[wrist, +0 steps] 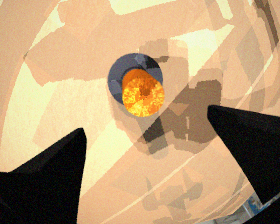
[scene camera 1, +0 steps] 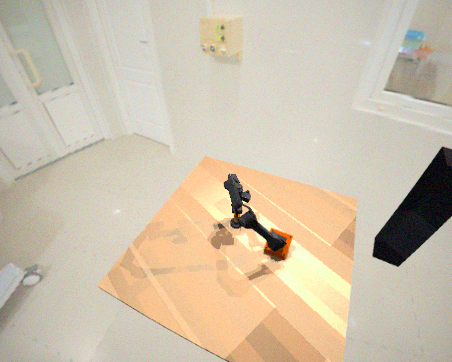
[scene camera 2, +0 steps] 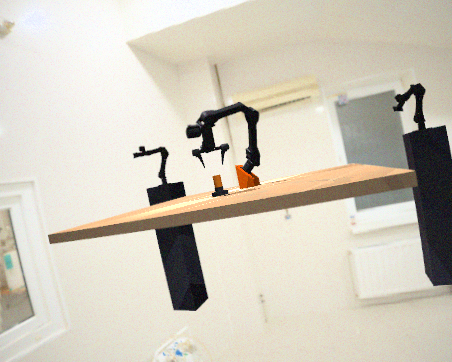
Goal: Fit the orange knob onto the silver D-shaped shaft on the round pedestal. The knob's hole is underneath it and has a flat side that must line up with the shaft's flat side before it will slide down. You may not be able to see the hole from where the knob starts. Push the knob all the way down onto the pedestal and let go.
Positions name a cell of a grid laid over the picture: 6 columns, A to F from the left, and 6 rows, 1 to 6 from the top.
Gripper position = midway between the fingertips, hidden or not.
My gripper (wrist: D4) is open, with nothing in its grasp. Further things: an orange knob (wrist: D3) and a dark round pedestal (wrist: C2).
